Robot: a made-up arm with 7 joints.
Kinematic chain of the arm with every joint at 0, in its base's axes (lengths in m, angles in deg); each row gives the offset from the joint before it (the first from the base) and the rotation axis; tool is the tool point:
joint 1: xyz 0 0 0.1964 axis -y
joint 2: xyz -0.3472 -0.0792 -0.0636 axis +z
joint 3: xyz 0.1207 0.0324 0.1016 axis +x
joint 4: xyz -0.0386 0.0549 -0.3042 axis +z
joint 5: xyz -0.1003 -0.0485 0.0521 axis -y
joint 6: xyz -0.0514 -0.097 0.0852 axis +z
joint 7: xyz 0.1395 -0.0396 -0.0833 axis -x
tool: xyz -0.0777 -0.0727 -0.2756
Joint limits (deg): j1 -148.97..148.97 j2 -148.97..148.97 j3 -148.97..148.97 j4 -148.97..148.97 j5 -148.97..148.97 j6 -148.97..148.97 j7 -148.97..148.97
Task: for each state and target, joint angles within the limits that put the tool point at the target. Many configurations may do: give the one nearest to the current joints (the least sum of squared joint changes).
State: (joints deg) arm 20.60 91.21 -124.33 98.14 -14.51 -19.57 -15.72
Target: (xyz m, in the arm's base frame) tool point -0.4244 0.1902 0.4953
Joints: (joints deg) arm 40.08 93.91 -135.37 91.06 -21.00 -18.55 -22.07
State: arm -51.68 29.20 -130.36 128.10 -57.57 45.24 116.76
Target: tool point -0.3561 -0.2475 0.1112
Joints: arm -51.83 21.66 -93.38 146.90 -51.49 37.99 120.56
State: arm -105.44 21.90 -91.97 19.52 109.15 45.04 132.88
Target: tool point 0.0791 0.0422 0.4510
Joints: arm -74.47 18.25 -100.66 42.78 65.61 74.05 90.64
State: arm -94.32 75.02 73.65 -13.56 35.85 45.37 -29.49
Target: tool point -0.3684 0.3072 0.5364
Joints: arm -71.63 44.50 60.86 -6.30 52.50 43.38 -13.70
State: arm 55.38 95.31 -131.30 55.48 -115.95 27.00 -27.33
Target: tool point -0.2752 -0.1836 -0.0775
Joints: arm 68.60 101.56 -123.21 41.26 -126.26 29.95 -53.71
